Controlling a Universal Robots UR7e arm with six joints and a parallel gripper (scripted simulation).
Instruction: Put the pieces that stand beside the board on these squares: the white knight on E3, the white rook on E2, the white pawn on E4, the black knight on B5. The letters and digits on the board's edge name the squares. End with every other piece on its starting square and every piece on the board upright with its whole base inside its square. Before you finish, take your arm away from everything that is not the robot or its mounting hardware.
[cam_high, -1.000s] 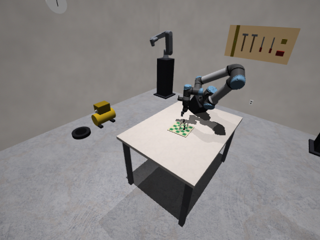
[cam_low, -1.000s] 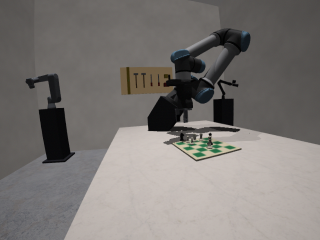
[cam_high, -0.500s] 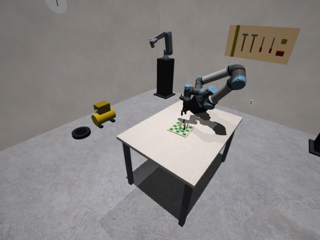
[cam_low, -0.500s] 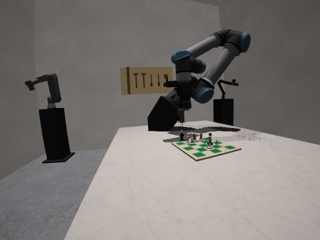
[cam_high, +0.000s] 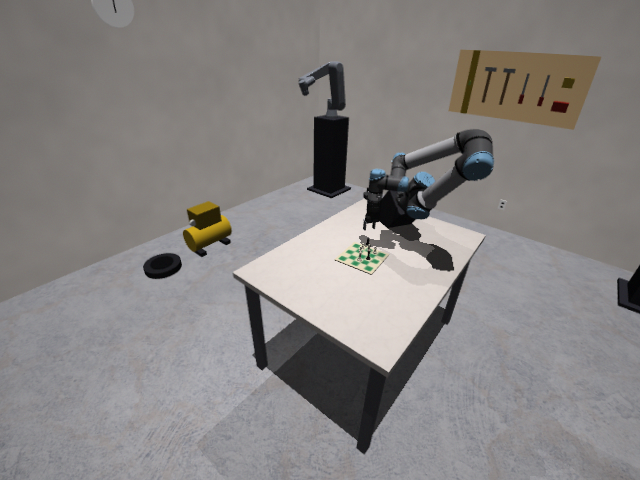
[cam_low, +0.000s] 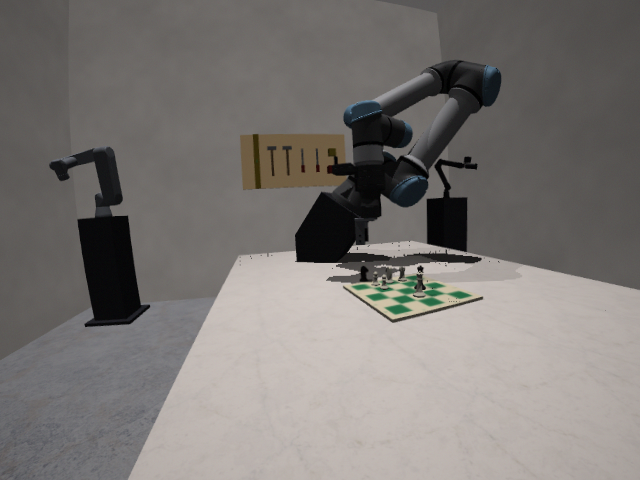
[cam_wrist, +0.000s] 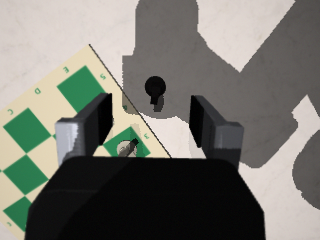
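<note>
Now: hand 130 mm short of the cream chessboard, 50 mm to the right of it and 110 mm above it.
</note>
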